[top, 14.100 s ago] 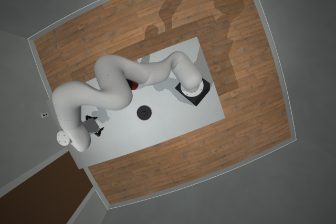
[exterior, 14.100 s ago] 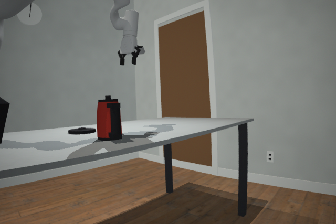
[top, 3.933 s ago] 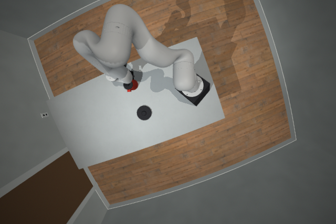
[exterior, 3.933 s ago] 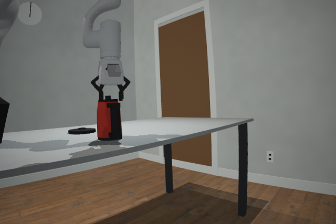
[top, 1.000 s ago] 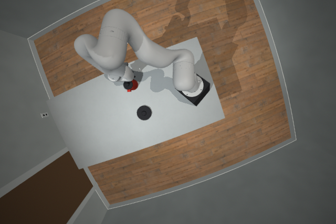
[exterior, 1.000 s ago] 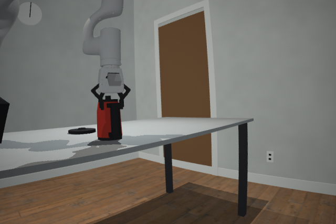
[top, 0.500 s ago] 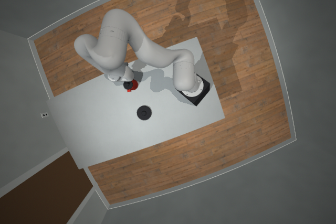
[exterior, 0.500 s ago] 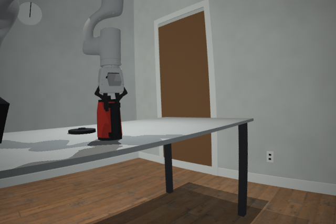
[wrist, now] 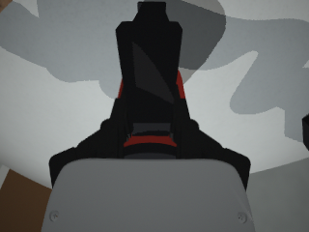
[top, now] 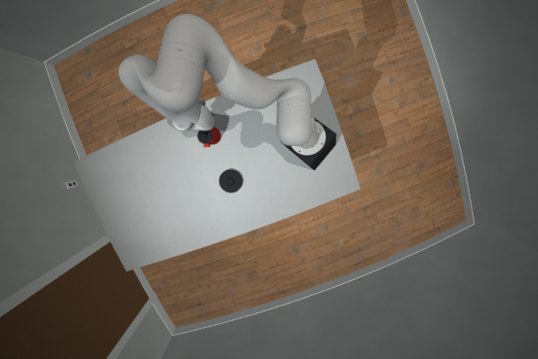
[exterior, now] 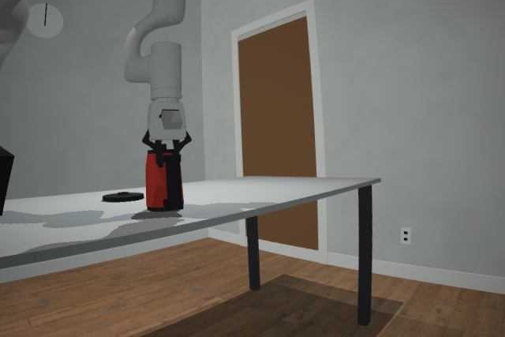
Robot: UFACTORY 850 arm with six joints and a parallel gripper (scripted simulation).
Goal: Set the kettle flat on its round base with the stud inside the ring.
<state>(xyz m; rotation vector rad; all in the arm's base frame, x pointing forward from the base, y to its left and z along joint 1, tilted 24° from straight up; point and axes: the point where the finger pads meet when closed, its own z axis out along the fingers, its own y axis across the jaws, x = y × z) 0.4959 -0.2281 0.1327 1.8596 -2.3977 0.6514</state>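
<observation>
Right now my hand is 50 mm above the red kettle, 30 mm to the right of it and 10 mm short of it. Also, from my hand: black round base (370 mm to the left, 130 mm below, 20 mm ahead).
</observation>
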